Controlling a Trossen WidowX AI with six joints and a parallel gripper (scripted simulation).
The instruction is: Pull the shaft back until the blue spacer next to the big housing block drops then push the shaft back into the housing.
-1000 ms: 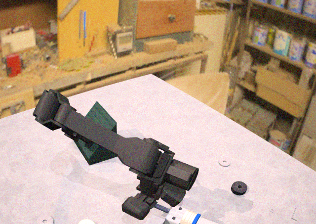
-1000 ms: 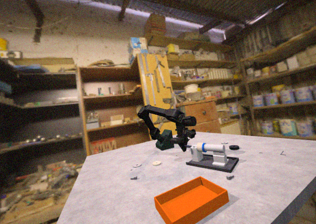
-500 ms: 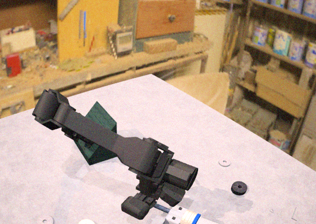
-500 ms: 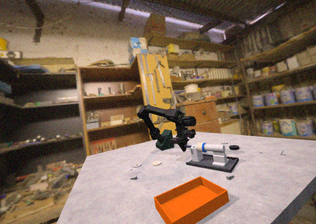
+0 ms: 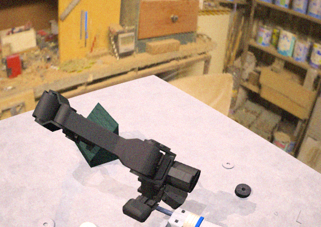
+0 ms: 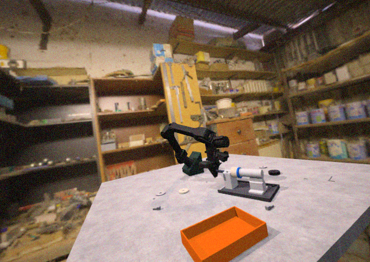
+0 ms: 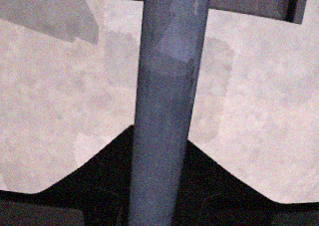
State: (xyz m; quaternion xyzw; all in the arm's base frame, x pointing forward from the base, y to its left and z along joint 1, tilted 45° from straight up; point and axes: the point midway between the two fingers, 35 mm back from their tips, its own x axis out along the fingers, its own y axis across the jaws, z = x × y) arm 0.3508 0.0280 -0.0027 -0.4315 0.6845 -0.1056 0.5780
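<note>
Right now the shaft is 60 mm ahead of my gripper tip, 30 mm to the left of it and 30 mm above it. From my gripper tip the other things lie so: black ring (70 mm ahead, 330 mm to the left, 40 mm below); white disc (40 mm behind, 180 mm to the right, 40 mm below); blue spacer (120 mm ahead, 70 mm to the left, 30 mm above).
</note>
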